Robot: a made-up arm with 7 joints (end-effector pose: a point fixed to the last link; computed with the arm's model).
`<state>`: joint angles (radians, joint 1 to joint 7).
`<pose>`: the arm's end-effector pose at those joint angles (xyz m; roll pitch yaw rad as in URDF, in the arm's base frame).
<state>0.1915 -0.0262 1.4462 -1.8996 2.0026 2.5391 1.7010</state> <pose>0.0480 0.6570 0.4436 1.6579 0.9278 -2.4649</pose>
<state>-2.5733 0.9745 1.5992 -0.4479 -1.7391 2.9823 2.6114</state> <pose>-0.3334 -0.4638 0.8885 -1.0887 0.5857 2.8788</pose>
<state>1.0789 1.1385 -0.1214 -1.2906 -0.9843 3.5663 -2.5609</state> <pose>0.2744 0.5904 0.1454 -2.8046 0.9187 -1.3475</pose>
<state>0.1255 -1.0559 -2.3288 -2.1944 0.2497 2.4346 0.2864</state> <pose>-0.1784 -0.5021 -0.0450 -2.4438 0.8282 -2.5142</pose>
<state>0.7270 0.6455 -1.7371 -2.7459 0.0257 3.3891 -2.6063</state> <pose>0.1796 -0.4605 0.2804 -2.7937 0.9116 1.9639</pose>
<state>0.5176 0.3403 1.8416 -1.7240 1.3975 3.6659 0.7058</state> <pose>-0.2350 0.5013 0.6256 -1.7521 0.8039 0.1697</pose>
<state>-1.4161 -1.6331 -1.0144 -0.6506 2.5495 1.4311 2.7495</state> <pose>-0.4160 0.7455 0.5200 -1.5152 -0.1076 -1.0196</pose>
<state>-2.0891 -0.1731 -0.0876 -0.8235 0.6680 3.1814 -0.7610</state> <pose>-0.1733 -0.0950 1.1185 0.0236 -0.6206 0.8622</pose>
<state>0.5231 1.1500 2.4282 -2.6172 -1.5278 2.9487 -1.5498</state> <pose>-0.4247 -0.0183 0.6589 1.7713 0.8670 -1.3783</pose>
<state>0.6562 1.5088 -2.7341 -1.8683 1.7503 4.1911 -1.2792</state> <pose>0.1936 -0.0271 0.8615 -0.7521 -0.2116 0.9406</pose>
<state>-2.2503 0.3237 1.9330 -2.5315 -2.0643 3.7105 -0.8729</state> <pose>0.4115 -0.0017 0.3016 2.2834 0.3166 2.6128</pose>
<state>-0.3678 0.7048 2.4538 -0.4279 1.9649 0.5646 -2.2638</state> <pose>0.3581 -0.1044 1.1070 2.5433 0.7817 -0.0338</pose>
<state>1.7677 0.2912 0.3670 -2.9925 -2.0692 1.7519 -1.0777</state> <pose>-0.1292 0.0761 -0.1136 -1.9319 0.4064 -0.6802</pose>
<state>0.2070 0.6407 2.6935 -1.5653 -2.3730 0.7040 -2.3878</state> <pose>-0.3028 0.2944 1.0212 -2.6060 1.3850 -2.3162</pose>
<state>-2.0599 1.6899 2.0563 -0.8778 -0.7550 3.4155 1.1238</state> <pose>-0.1109 -0.7175 0.5130 -1.0348 0.7979 -2.7172</pose>
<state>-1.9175 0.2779 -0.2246 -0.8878 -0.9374 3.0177 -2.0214</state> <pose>-0.1723 -0.5240 0.9255 0.4135 1.1956 -1.7773</pose>
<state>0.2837 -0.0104 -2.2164 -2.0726 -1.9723 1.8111 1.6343</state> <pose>-0.2153 -0.6468 0.3384 1.1756 -0.9988 -1.1823</pose>
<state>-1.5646 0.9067 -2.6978 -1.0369 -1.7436 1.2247 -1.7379</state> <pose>-0.2003 -0.1732 1.1699 1.5432 0.2753 1.6327</pose>
